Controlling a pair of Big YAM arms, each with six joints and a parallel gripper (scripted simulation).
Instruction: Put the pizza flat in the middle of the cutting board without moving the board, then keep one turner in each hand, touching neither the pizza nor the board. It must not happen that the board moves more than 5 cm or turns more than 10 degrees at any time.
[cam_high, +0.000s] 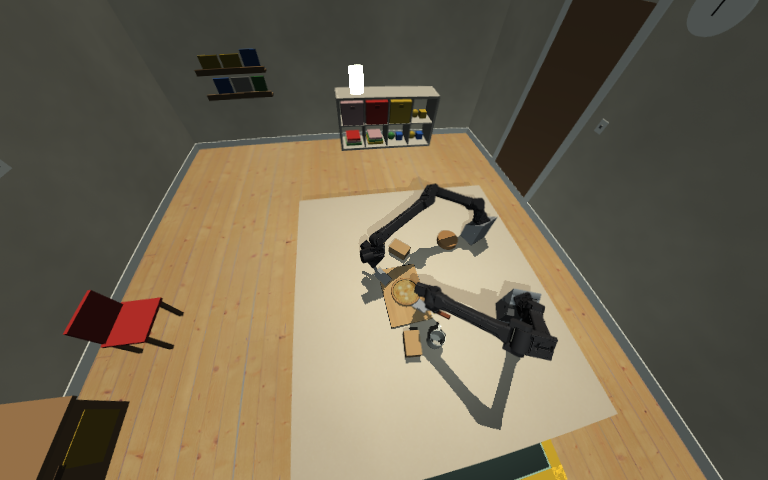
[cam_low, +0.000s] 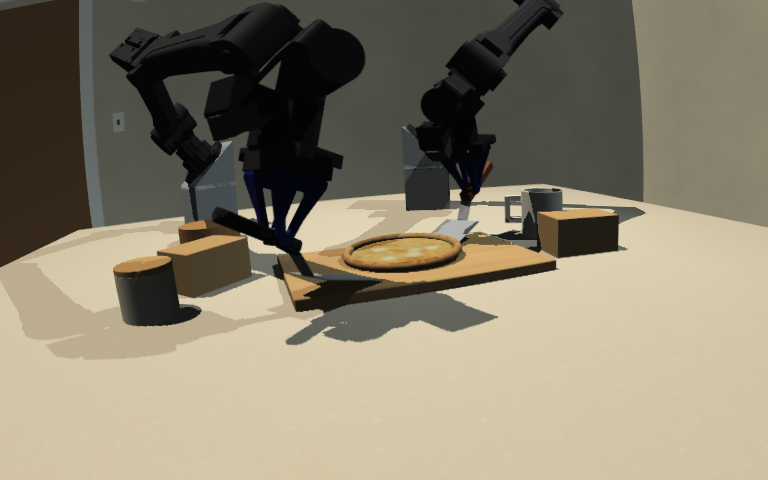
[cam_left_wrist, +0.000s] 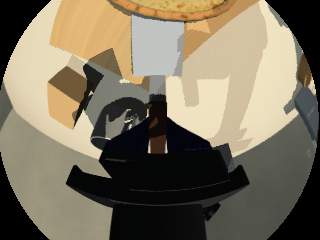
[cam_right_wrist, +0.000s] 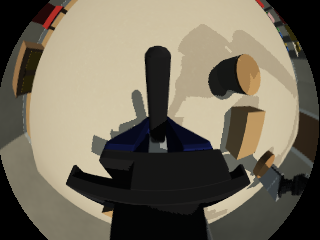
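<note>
The black-handled turner is 10 mm behind my right hand, 10 mm to the left of it and 10 mm below it. Round my right hand: pizza 180 mm behind, 170 mm to the left, 70 mm below; cutting board 170 mm behind, 180 mm to the left, 90 mm below; lidded canister 70 mm behind, 180 mm to the right, 60 mm below.
</note>
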